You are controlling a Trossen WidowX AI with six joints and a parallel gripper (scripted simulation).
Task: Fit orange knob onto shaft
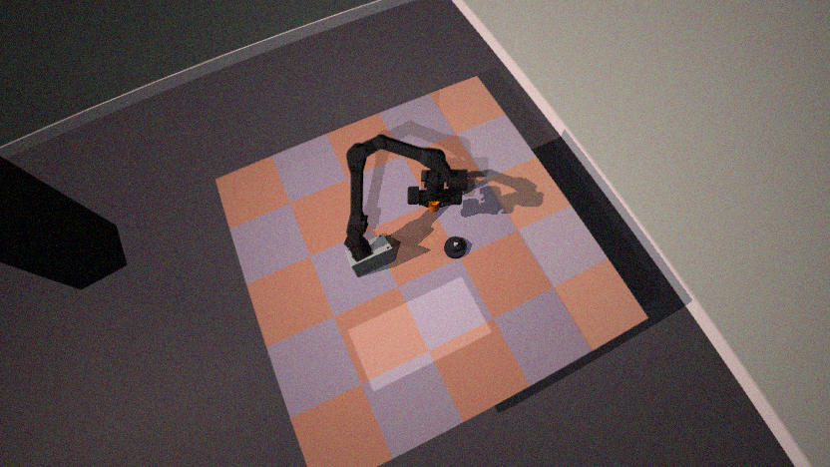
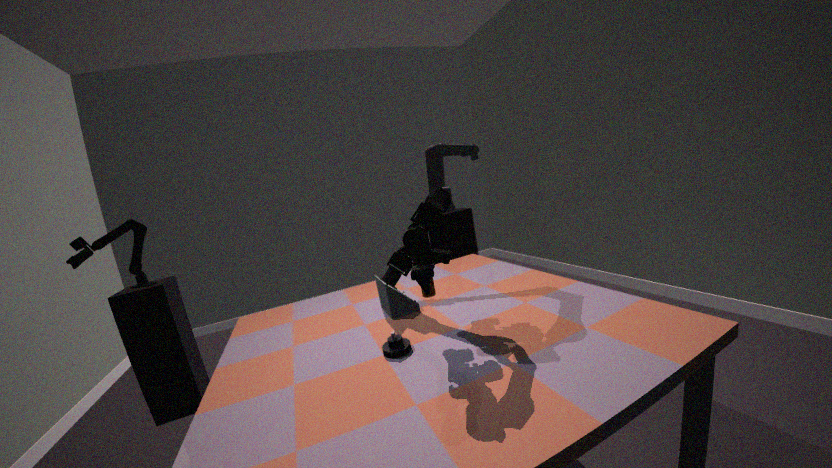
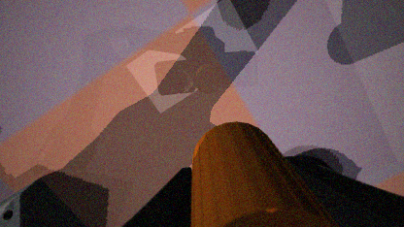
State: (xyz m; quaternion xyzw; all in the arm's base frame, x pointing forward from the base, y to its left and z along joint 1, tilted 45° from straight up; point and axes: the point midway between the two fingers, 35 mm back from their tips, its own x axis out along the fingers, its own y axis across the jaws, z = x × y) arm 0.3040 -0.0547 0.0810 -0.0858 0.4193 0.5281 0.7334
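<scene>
Now: the black round pedestal 10 mm ahead of my gripper tip, 140 mm to the right of it and 110 mm below it. Also, from my gripper tip: orange knob (30 mm above).
</scene>
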